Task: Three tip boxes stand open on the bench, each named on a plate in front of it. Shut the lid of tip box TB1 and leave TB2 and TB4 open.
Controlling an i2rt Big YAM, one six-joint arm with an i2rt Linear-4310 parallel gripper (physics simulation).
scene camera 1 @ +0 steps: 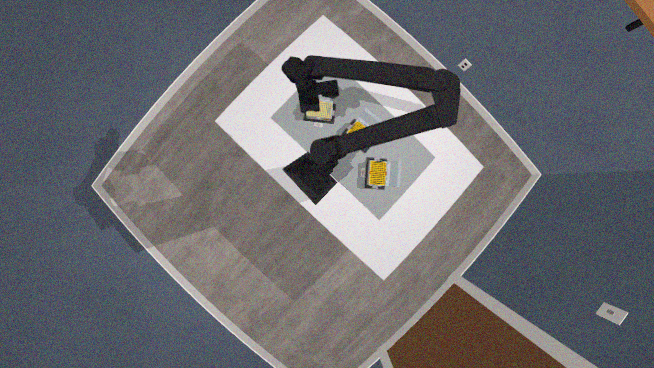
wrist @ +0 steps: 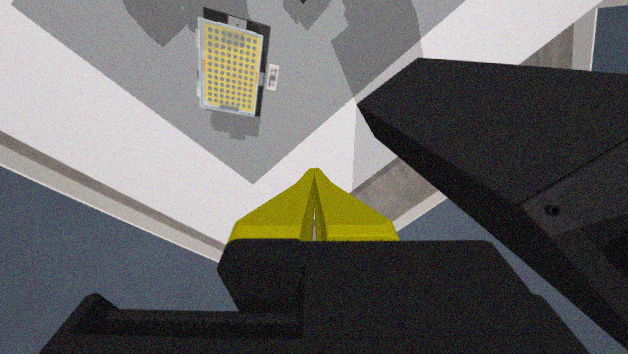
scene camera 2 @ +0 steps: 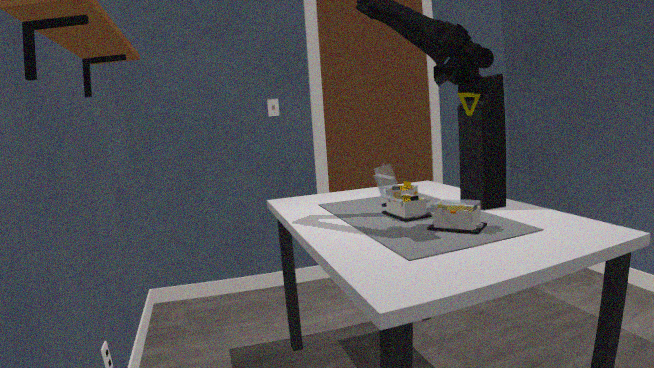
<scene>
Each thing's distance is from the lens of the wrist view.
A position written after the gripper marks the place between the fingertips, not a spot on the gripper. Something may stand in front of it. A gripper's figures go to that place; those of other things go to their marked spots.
gripper [wrist: 314,176]: 0.13 m
clear lid [wrist: 229,58]: 0.36 m
</scene>
